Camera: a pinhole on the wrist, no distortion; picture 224 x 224 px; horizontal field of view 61.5 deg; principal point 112.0 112.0 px. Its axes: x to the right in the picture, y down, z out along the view. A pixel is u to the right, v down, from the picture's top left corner.
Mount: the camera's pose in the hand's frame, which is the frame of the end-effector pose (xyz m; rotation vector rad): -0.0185 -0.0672 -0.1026 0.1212 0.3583 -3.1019
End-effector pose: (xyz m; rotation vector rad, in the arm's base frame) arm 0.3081 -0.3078 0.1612 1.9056 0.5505 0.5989
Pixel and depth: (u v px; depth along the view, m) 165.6 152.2 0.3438
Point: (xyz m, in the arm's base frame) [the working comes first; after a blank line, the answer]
In the camera's frame: 0.0979 0.0734 0.3438

0.3060 -0.4553 -0.1356
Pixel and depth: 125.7 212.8 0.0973
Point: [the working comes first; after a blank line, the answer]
In the camera's frame: 0.0071 0.0521 0.0973

0.2557 -0.2603 0.0344
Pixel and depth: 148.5 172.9 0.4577
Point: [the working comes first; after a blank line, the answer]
In the camera's frame: 0.0887 0.1481 0.4577

0.3563 -0.4821 -0.2596
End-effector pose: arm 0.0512 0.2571 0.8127 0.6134 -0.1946 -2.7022
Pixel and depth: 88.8 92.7 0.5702
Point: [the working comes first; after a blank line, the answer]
In the camera's frame: -0.0703 -0.0585 0.5702

-0.2060 0.4088 1.2014
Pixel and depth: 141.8 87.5 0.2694
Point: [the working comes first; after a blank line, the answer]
In the camera's frame: 0.0426 -0.0351 0.2694

0.0182 0.3845 0.9713
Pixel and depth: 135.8 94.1 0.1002
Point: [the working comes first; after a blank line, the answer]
In the camera's frame: 0.0127 -0.0095 0.1002

0.0601 0.3463 0.8071
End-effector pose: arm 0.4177 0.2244 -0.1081 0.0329 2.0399 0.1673
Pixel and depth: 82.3 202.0 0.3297
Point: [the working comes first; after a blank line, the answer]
In the camera's frame: -0.0520 0.1576 0.3297

0.5914 -0.0475 -0.2419
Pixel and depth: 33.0 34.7 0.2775
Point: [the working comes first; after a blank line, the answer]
In the camera's frame: -0.1165 -0.1139 0.2775

0.5639 0.2341 -0.2664
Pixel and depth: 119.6 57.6 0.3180
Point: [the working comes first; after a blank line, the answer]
In the camera's frame: 0.0128 -0.0919 0.3180

0.6471 0.1926 -0.1654
